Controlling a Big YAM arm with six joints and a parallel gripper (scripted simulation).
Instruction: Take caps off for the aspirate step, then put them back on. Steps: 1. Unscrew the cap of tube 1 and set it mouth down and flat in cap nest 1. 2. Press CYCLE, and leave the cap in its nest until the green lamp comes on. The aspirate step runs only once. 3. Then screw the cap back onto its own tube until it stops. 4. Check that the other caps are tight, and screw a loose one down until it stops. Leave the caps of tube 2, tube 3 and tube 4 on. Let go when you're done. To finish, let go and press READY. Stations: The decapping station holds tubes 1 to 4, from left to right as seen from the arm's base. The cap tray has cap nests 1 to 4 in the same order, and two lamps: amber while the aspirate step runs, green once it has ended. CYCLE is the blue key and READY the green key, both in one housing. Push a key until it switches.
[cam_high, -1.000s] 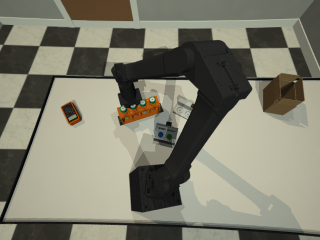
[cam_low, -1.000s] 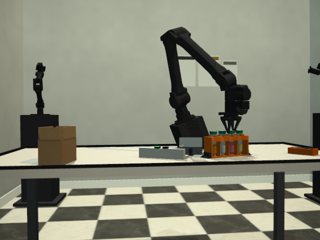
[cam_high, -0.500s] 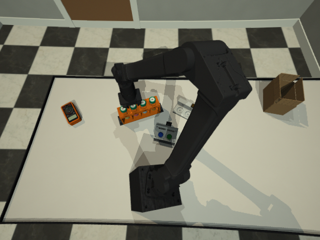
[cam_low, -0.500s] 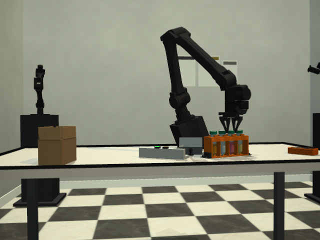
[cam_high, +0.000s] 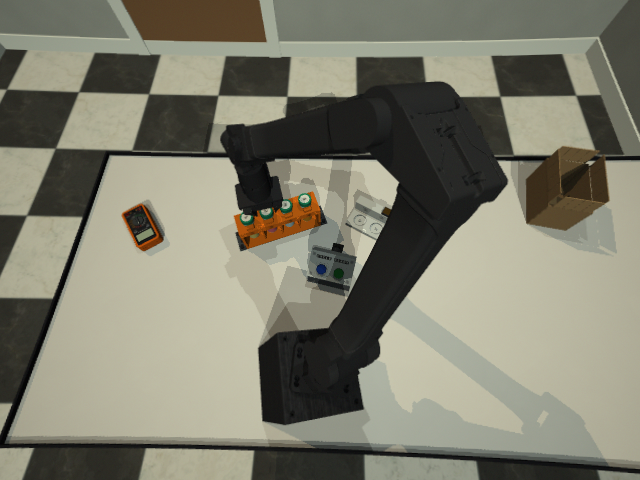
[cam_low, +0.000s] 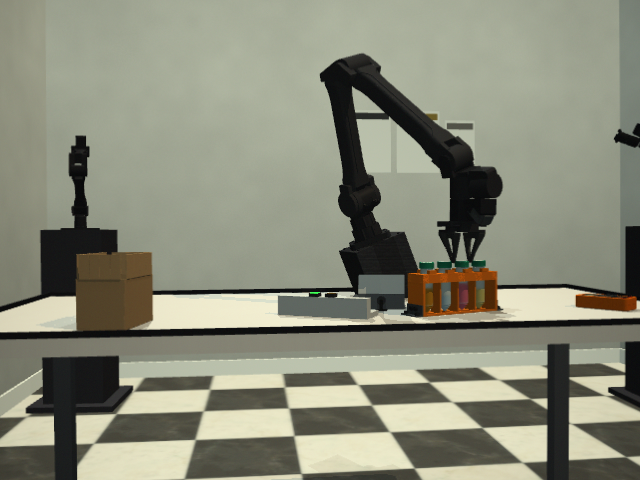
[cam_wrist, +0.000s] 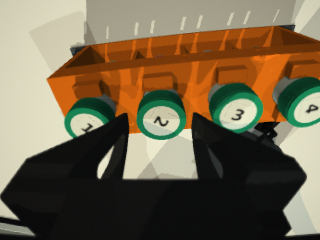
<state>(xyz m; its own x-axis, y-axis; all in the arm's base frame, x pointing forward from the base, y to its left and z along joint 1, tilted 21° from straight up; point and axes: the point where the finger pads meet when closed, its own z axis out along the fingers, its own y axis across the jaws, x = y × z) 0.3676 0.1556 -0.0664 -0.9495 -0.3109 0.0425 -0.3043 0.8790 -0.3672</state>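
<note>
Right now the cap is 2 cm behind my hand, 5 cm to the left of it and 1 cm below it. Also, from my hand: key housing 11 cm behind, 17 cm to the right, 7 cm below; green key 13 cm behind, 20 cm to the right, 6 cm below; blue key 13 cm behind, 15 cm to the right, 6 cm below.
</note>
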